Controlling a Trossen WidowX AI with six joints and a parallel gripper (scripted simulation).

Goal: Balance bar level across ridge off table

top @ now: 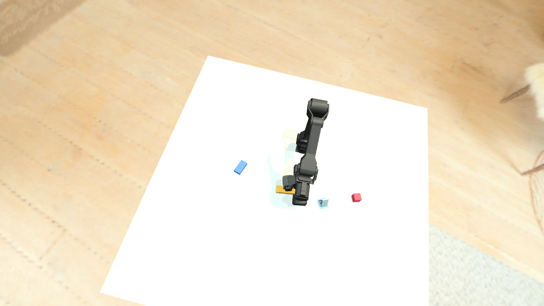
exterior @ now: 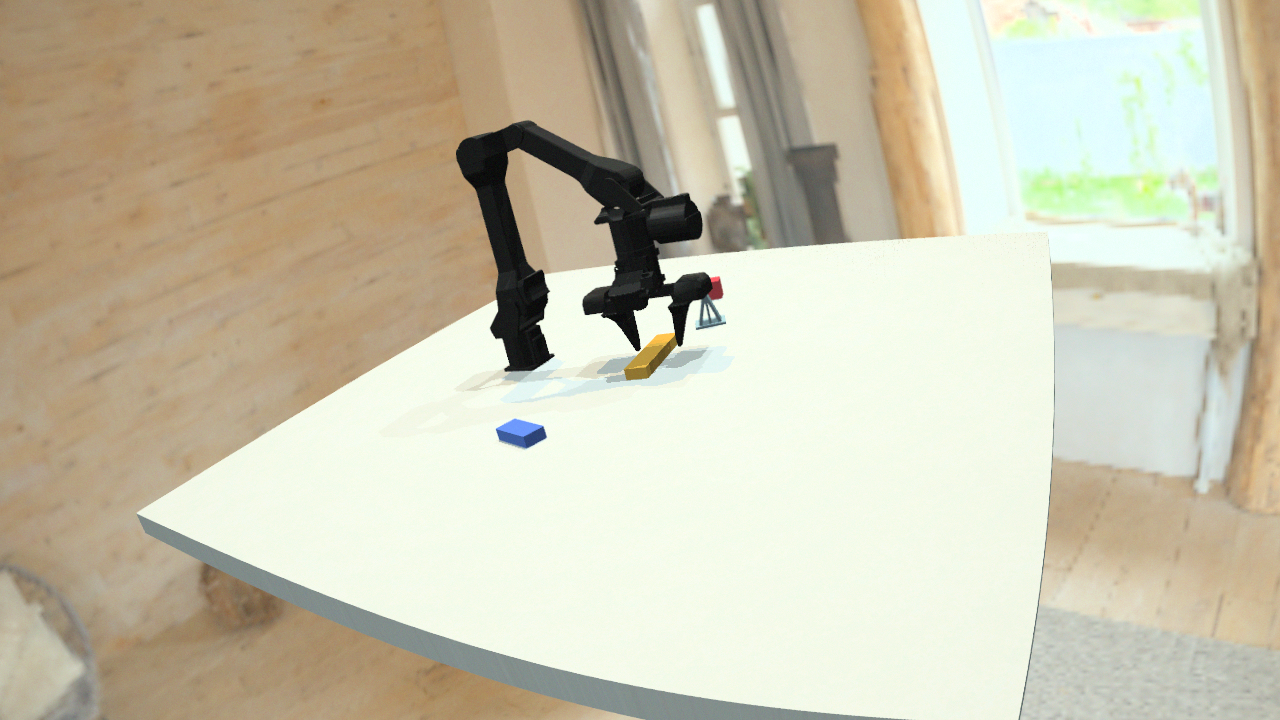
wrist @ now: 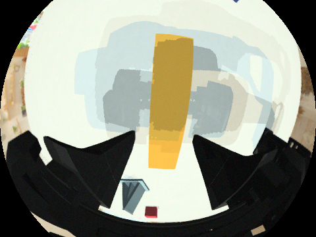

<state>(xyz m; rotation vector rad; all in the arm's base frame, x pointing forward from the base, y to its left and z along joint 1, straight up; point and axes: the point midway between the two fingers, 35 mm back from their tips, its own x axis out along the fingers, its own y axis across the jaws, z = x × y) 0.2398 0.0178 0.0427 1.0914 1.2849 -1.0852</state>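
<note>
The yellow bar lies 30 mm to the right of my gripper tip. From my gripper tip the other things lie so: red cube (40 mm behind, 280 mm to the left, 10 mm above); then blue flat block (50 mm behind, 290 mm to the right).
</note>
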